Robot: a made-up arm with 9 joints. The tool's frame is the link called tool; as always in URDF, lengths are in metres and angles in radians.
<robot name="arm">
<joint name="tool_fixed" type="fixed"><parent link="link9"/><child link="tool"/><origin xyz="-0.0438 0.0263 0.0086" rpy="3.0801 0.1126 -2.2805"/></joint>
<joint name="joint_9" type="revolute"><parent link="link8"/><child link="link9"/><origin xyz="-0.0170 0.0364 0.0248" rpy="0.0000 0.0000 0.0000"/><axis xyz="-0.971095 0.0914 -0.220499"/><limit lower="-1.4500" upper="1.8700"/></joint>
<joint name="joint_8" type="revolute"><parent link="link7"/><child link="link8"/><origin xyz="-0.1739 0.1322 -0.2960" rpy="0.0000 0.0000 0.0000"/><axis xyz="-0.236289 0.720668 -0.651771"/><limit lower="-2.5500" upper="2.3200"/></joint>
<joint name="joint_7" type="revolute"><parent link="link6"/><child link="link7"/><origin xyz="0.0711 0.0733 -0.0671" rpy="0.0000 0.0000 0.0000"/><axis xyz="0 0 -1"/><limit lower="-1.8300" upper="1.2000"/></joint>
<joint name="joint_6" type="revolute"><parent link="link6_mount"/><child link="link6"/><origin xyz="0.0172 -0.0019 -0.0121" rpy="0.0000 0.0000 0.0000"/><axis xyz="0 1 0"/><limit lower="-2.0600" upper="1.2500"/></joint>
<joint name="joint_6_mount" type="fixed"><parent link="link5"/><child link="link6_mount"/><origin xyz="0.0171 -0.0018 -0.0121" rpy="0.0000 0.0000 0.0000"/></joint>
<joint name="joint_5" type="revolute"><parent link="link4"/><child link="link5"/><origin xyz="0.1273 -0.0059 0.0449" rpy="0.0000 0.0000 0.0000"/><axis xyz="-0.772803 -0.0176 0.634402"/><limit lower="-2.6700" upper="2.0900"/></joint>
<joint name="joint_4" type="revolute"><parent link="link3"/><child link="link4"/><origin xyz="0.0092 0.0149 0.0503" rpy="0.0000 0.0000 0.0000"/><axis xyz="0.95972 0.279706 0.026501"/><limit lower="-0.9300" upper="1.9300"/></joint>
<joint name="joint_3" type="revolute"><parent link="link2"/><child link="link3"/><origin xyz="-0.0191 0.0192 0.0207" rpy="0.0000 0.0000 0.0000"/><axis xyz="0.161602 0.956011 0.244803"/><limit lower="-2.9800" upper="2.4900"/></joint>
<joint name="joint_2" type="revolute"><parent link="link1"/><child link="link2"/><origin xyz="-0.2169 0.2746 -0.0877" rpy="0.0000 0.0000 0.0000"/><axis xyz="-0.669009 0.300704 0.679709"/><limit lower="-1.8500" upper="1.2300"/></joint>
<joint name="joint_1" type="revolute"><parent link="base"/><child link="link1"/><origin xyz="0.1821 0.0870 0.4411" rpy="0.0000 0.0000 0.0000"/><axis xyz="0 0 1"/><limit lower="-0.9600" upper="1.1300"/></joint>
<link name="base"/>
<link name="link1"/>
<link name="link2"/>
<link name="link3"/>
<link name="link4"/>
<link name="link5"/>
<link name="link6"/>
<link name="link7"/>
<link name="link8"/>
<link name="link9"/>
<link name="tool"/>
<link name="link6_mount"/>
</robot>
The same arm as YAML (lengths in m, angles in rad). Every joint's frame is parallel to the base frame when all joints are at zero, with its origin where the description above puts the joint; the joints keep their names.
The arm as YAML. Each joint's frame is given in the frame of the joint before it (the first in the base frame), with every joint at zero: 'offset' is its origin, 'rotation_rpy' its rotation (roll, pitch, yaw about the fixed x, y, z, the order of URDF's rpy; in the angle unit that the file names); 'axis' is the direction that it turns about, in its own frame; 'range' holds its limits. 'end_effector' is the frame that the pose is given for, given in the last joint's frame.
length_unit: m
angle_unit: rad
chain:
  - id: joint_1
    offset: [0.1821, 0.087, 0.4411]
    rotation_rpy: [0.0, 0.0, 0.0]
    axis: "+z"
    range: [-0.96, 1.13]
  - id: joint_2
    offset: [-0.2169, 0.2746, -0.0877]
    rotation_rpy: [0.0, 0.0, 0.0]
    axis: [-0.669009, 0.300704, 0.679709]
    range: [-1.85, 1.23]
  - id: joint_3
    offset: [-0.0191, 0.0192, 0.0207]
    rotation_rpy: [0.0, 0.0, 0.0]
    axis: [0.161602, 0.956011, 0.244803]
    range: [-2.98, 2.49]
  - id: joint_4
    offset: [0.0092, 0.0149, 0.0503]
    rotation_rpy: [0.0, 0.0, 0.0]
    axis: [0.95972, 0.279706, 0.026501]
    range: [-0.93, 1.93]
  - id: joint_5
    offset: [0.1273, -0.0059, 0.0449]
    rotation_rpy: [0.0, 0.0, 0.0]
    axis: [-0.772803, -0.0176, 0.634402]
    range: [-2.67, 2.09]
  - id: joint_6
    offset: [0.0343, -0.0037, -0.0242]
    rotation_rpy: [0.0, 0.0, 0.0]
    axis: "+y"
    range: [-2.06, 1.25]
  - id: joint_7
    offset: [0.0711, 0.0733, -0.0671]
    rotation_rpy: [0.0, 0.0, 0.0]
    axis: "-z"
    range: [-1.83, 1.2]
  - id: joint_8
    offset: [-0.1739, 0.1322, -0.296]
    rotation_rpy: [0.0, 0.0, 0.0]
    axis: [-0.236289, 0.720668, -0.651771]
    range: [-2.55, 2.32]
  - id: joint_9
    offset: [-0.017, 0.0364, 0.0248]
    rotation_rpy: [0.0, 0.0, 0.0]
    axis: [-0.971095, 0.0914, -0.220499]
    range: [-1.45, 1.87]
end_effector:
  offset: [-0.0438, 0.0263, 0.0086]
  rotation_rpy: [3.0801, 0.1126, -2.2805]

